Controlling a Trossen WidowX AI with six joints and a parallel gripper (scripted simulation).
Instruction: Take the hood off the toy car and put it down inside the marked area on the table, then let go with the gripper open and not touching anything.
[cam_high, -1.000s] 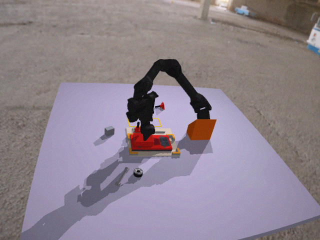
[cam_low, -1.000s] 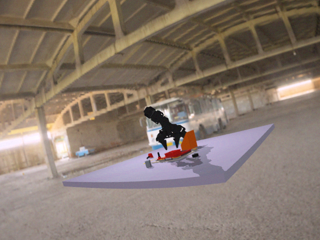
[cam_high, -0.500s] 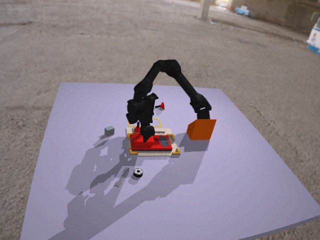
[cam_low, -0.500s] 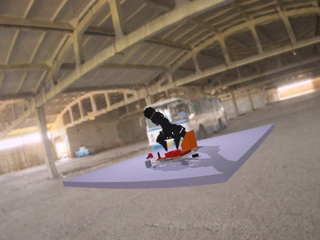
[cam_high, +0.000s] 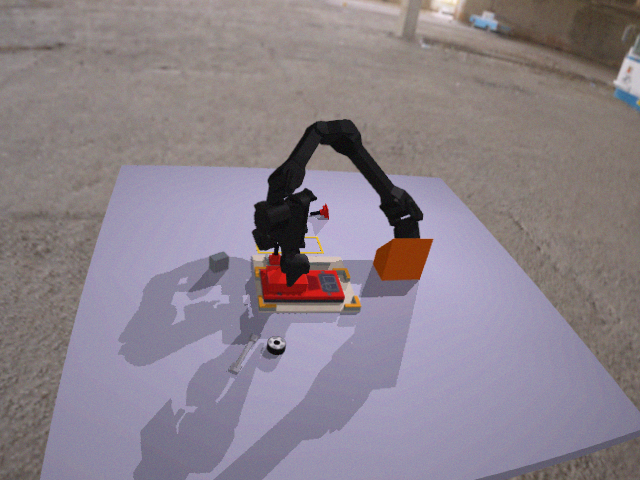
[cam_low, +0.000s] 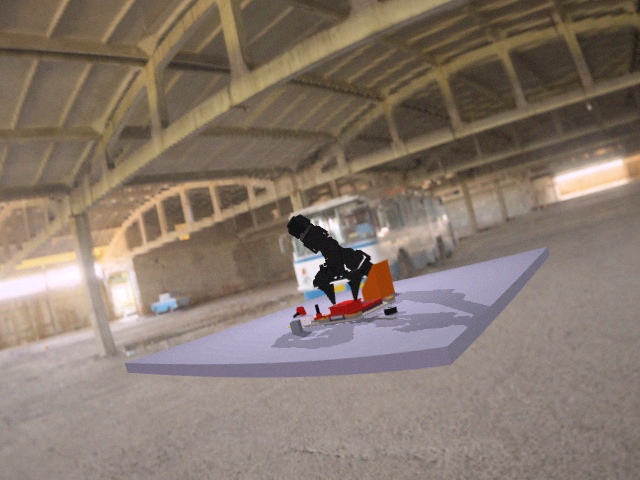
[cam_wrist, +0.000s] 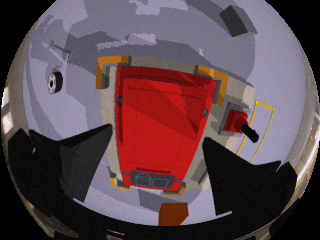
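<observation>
Right now my gripper tip is 10 mm above the red hood. The rest, counted from my gripper tip: grey wrench: 200 mm to the left, 140 mm ahead, 50 mm below; then black wheel: 190 mm to the left, 70 mm ahead, 40 mm below.
</observation>
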